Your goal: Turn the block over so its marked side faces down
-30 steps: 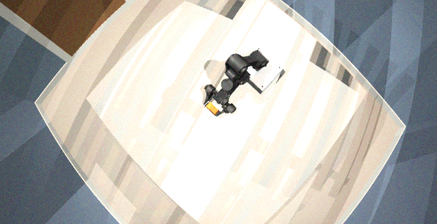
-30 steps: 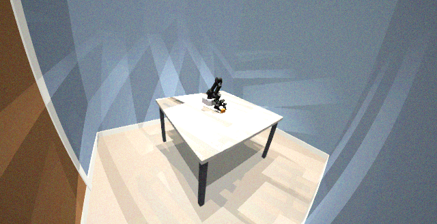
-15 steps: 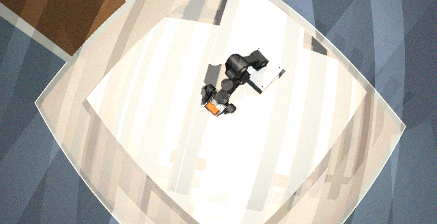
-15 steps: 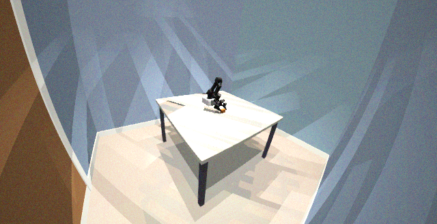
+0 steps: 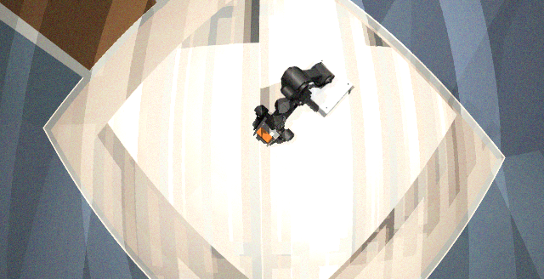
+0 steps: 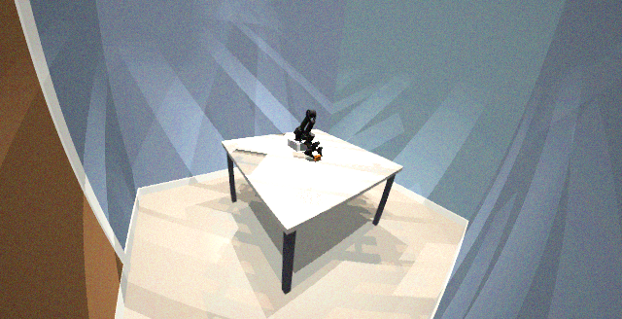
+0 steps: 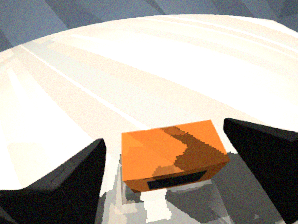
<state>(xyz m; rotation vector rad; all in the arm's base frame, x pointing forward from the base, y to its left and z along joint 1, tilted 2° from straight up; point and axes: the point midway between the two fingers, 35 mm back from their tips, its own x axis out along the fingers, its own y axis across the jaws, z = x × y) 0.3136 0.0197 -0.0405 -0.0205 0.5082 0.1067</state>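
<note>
Now: gripper tip 2 cm past the orange block and 1 cm above it.
</note>
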